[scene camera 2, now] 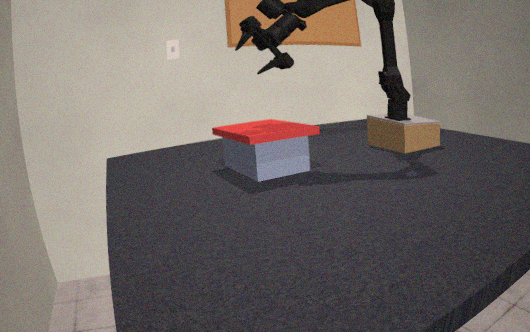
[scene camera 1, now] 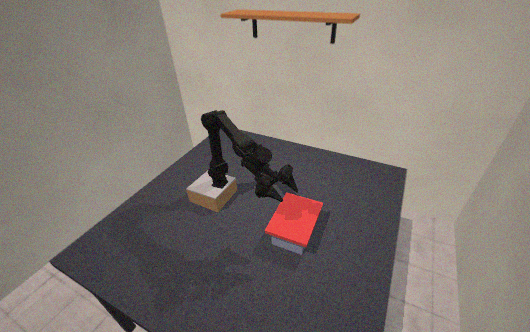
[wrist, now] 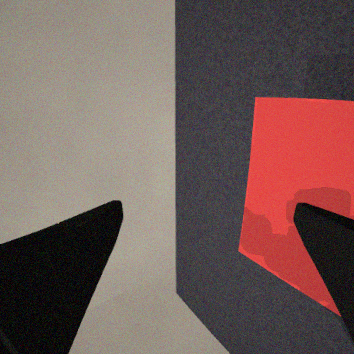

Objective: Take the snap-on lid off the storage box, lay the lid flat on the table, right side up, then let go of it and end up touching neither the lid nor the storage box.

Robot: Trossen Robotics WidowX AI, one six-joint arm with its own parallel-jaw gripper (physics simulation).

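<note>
The storage box (scene camera 1: 288, 244) (scene camera 2: 282, 161) is pale blue-grey and stands upright on the dark table (scene camera 1: 350, 290) (scene camera 2: 300, 250) (wrist: 215, 100). The red lid (scene camera 1: 296, 222) (scene camera 2: 272, 131) (wrist: 290, 150) sits flat on top of the box and overhangs its walls. My gripper (scene camera 1: 290, 196) (scene camera 2: 247, 62) (wrist: 208, 210) is open, its fingers wide apart with nothing between them. In the scene camera 2 view it hangs well above the lid, tilted, touching neither lid nor box. In the wrist view the lid lies towards the right, partly behind the right finger, and runs out of the frame.
The arm's base stands on a wooden block (scene camera 1: 202, 200) (scene camera 2: 387, 136) with a pale top, to one side of the box. A wooden shelf (scene camera 1: 290, 16) is on the wall. A brown board (scene camera 2: 330, 30) and a small wall plate (scene camera 2: 172, 49) show behind the arm.
</note>
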